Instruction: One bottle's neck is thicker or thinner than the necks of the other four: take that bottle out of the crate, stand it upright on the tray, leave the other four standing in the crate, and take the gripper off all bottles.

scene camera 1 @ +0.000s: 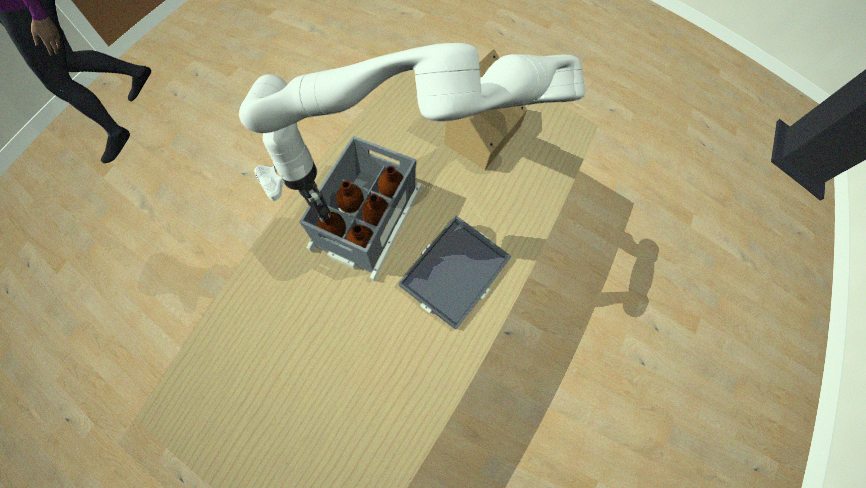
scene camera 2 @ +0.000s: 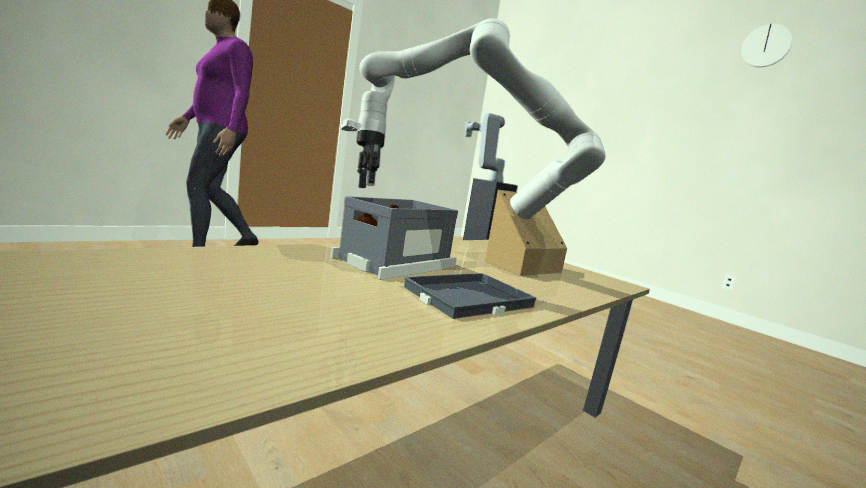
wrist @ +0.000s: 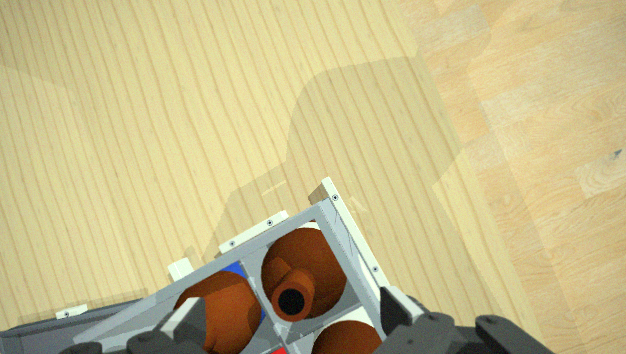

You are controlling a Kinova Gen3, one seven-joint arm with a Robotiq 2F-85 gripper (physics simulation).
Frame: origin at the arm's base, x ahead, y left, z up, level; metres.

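Seen in the pictures: gripper, fingertip midpoint: (scene camera 1: 316, 206) (scene camera 2: 365, 186) (wrist: 294, 311); arm's base, origin of the base link: (scene camera 2: 520, 208).
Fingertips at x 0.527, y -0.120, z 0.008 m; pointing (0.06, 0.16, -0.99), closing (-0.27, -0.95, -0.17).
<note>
Offsets run from my fingertips to a thing's top centre. "*": to the spot under its first point.
The grey crate @[dx -0.106, dy +0.039, dz -0.033 m] (scene camera 1: 378, 249) (scene camera 2: 363, 243) (wrist: 280, 230) holds five brown bottles, all standing. In scene camera 1 the near-left bottle @[dx -0.009, dy +0.012, dz -0.045 m] (scene camera 1: 332, 226) is partly behind my fingers; it also shows in the wrist view (wrist: 320, 260), its dark mouth facing up. The others are the near-right bottle @[dx -0.025, dy +0.100, dz -0.045 m] (scene camera 1: 359, 235) (wrist: 225, 310), the middle-left bottle @[dx -0.101, dy -0.001, dz -0.045 m] (scene camera 1: 349, 198) (wrist: 347, 340), the middle-right bottle @[dx -0.112, dy +0.080, dz -0.045 m] (scene camera 1: 374, 210) and the back-right bottle @[dx -0.200, dy +0.064, dz -0.045 m] (scene camera 1: 390, 183). I cannot tell whose neck differs. My gripper (scene camera 1: 325, 218) (scene camera 2: 366, 184) (wrist: 294, 311) is open and empty, above the crate's near-left part. The tray @[* dx -0.108, dy +0.361, dz -0.202 m] (scene camera 1: 460, 281) (scene camera 2: 472, 295) bears no bottle.
White brackets (scene camera 1: 396, 230) (scene camera 2: 418, 267) (wrist: 255, 232) run along the crate's base. The crate's back-left compartment is empty. The wooden robot base (scene camera 1: 472, 140) (scene camera 2: 509, 242) stands behind the crate and tray. A person (scene camera 1: 54, 60) (scene camera 2: 221, 90) is beyond the table.
</note>
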